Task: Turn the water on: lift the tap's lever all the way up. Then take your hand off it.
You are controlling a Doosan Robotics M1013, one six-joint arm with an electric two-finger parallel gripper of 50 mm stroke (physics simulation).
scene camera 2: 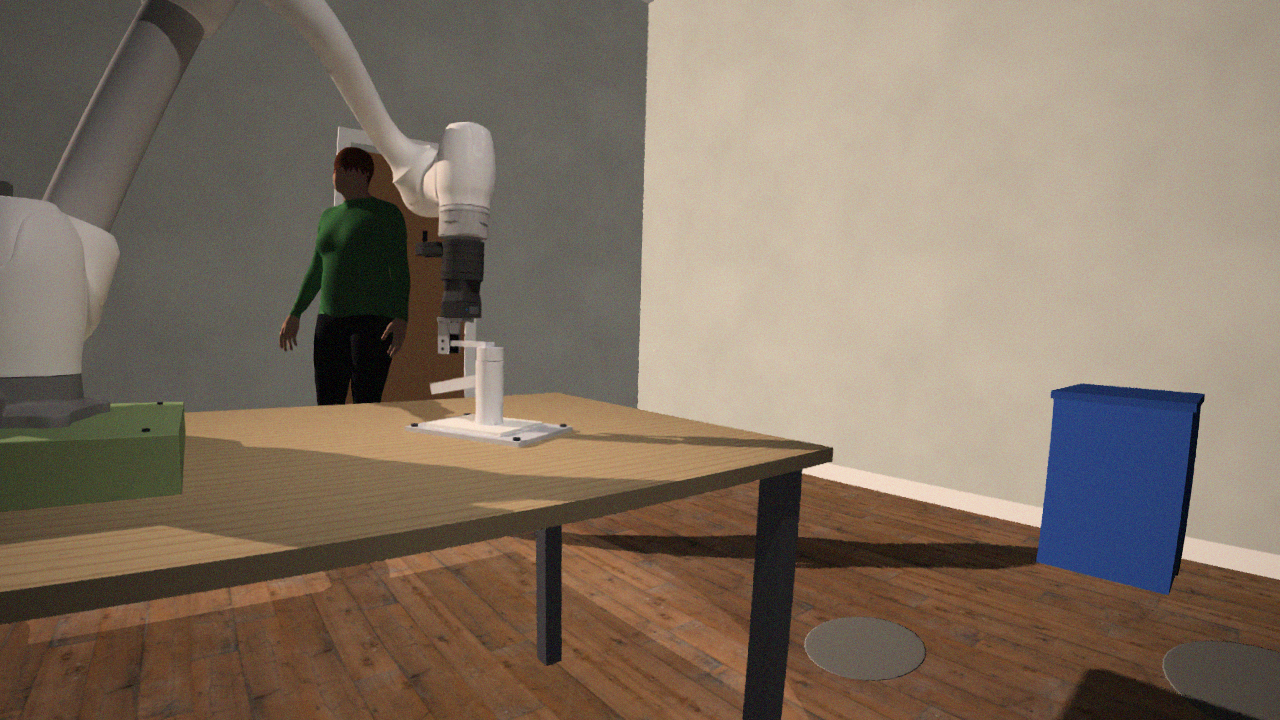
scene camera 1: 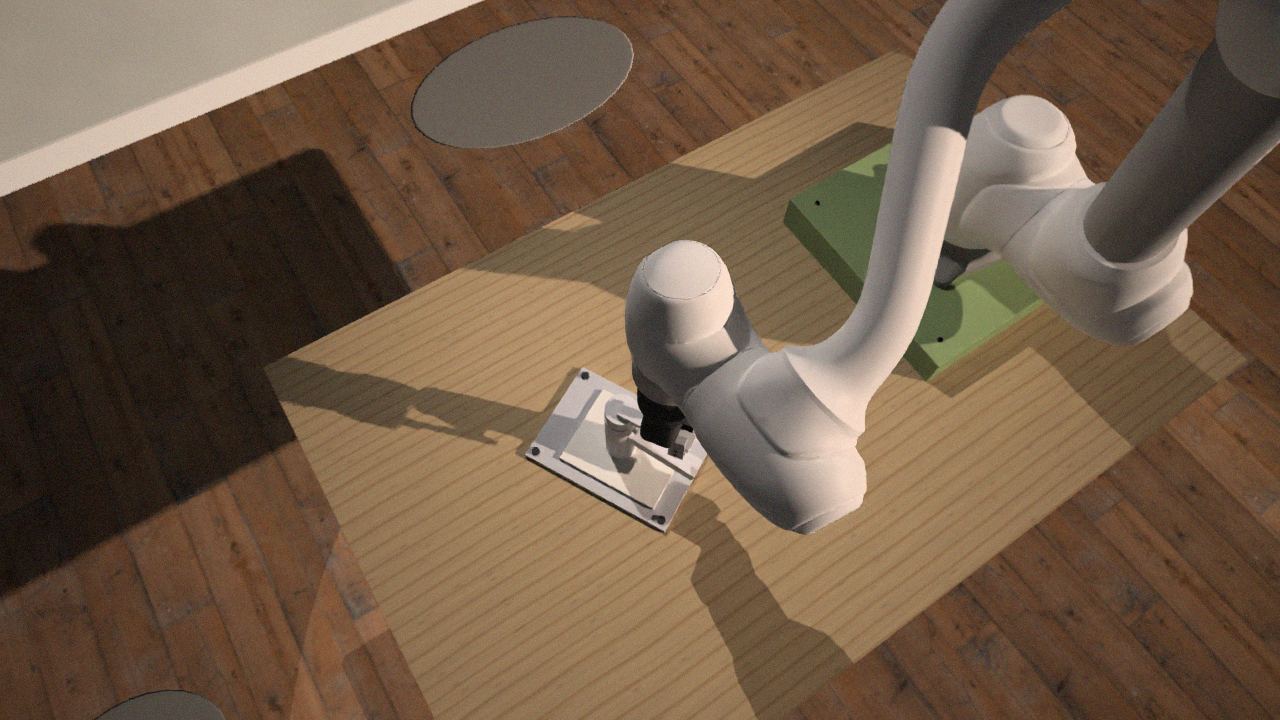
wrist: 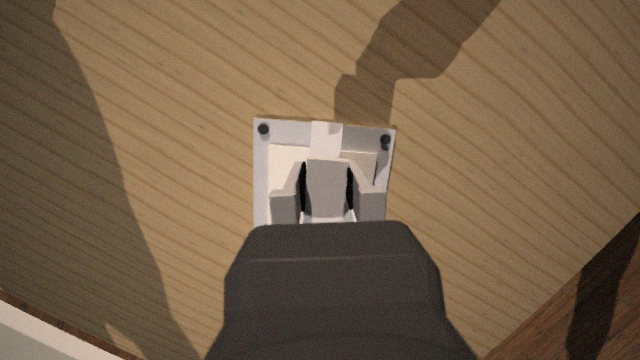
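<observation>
The white tap stands upright on its pale base plate. Its spout sticks out from the column below the lever. The flat lever sits at the top of the column and looks about level in the second scene view. My gripper points straight down and is shut on the lever, with a dark pad against each side of it. In the first scene view the arm partly hides the fingers and the lever's end.
The plate lies on the wooden table. A green block under the arm's base stands on the same table. A person in a green top stands behind the table. A blue bin stands on the floor.
</observation>
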